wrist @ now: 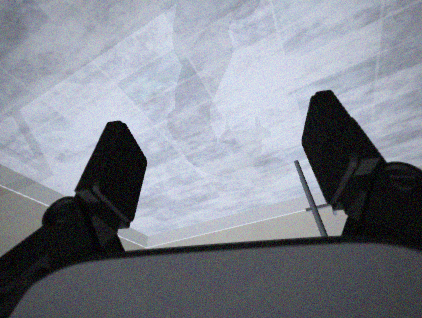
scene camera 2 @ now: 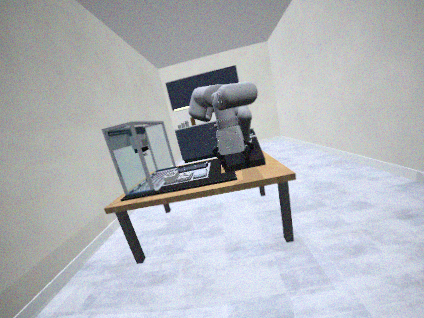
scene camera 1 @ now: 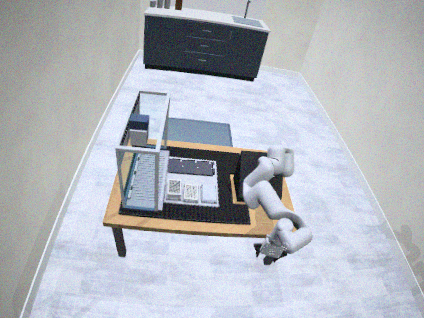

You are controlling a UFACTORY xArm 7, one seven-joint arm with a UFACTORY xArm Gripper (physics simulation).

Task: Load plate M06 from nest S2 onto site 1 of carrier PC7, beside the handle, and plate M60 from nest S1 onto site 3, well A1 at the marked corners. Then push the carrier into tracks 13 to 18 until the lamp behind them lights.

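Places are measured from the arm's base along level axes (x ahead, y left, z up), in metres.
Pixels of known places: gripper, fingertip midpoint: (wrist: 217, 130) (scene camera 2: 236, 167) (scene camera 1: 265, 257).
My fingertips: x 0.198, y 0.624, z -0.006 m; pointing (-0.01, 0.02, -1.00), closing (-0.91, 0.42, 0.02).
Observation:
For each thing: its top centre in the pictures, then the offset to it from my fingertips. "spot": a spot on its surface instead. Level surfaces: height alone.
- long dark piece at its top centre: (scene camera 1: 191, 164) (scene camera 2: 189, 165) 0.284 m ahead, 0.791 m right, 0.137 m down
- grey unit at a spot on its surface: (scene camera 1: 139, 129) spot: 0.628 m ahead, 0.678 m right, 0.241 m up
- wooden table at its surface level: 0.179 m down
- black mat at its surface level: 0.166 m down
My gripper (scene camera 1: 264, 255) (wrist: 217, 130) is open and empty, out past the table's near right edge in scene camera 1; the wrist view shows floor between its fingers. Three pale blocks stand in a row on a white tray: a left one (scene camera 1: 174, 187) and a middle one (scene camera 1: 191, 192) with dotted tops, and a plain right one (scene camera 1: 208, 193). Their labels are unreadable, so I cannot tell M06 from M60. A long dark piece (scene camera 1: 191, 166), apparently carrier PC7, lies behind them. The ribbed track deck (scene camera 1: 142, 182) is inside the frame at the left. Track numbers, handle and lamp cannot be made out.
A glass-sided enclosure (scene camera 1: 163, 149) (scene camera 2: 168, 145) stands over the track deck, with a blue and grey unit (scene camera 1: 139, 129) inside. The wooden table (scene camera 1: 175, 226) (scene camera 2: 272, 173) carries a black mat (scene camera 1: 230, 214). A black base (scene camera 1: 246, 167) is under the arm. A cabinet (scene camera 1: 205, 47) stands behind.

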